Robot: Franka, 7 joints.
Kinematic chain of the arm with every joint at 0, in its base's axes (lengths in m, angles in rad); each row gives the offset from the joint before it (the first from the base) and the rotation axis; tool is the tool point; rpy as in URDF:
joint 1: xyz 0 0 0.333 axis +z
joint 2: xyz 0 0 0 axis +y
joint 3: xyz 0 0 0.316 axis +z
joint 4: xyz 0.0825 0 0 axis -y
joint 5: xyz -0.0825 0 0.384 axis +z
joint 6: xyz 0 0 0 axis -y
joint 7: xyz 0.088 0 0 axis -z
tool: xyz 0 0 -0.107 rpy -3.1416 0 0
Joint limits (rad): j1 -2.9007..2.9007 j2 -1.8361..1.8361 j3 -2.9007..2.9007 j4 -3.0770..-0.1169 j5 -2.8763..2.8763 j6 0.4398..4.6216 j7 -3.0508..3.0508
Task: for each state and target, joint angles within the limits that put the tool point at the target. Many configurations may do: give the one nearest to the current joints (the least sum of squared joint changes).
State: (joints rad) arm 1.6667 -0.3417 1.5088 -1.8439 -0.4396 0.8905 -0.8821
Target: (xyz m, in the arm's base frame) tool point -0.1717 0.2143 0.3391
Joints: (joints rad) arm 1.2924 -0.1902 1.1789 -2.5343 -0.4455 0.8864 -0.8821
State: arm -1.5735 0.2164 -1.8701 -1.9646 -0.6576 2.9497 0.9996
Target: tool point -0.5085 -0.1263 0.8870
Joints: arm -1.3584 0.4165 -2.0318 -1.4718 -0.6017 3.0733 0.9996
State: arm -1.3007 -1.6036 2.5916 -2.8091 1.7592 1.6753 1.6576
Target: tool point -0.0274 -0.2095 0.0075
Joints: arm -1.8320 -1.8361 2.9007 -2.7581 1.8499 1.9758 1.6576
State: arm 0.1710 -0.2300 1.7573 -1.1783 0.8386 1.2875 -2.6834
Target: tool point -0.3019 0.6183 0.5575
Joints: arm -0.3398 -0.7211 1.8467 -1.2251 0.8846 1.6023 -2.6834
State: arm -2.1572 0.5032 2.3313 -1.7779 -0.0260 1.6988 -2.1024
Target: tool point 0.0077 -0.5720 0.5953
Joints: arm -2.8555 0.8741 1.7777 -1.5945 -0.1288 1.6307 -2.1024
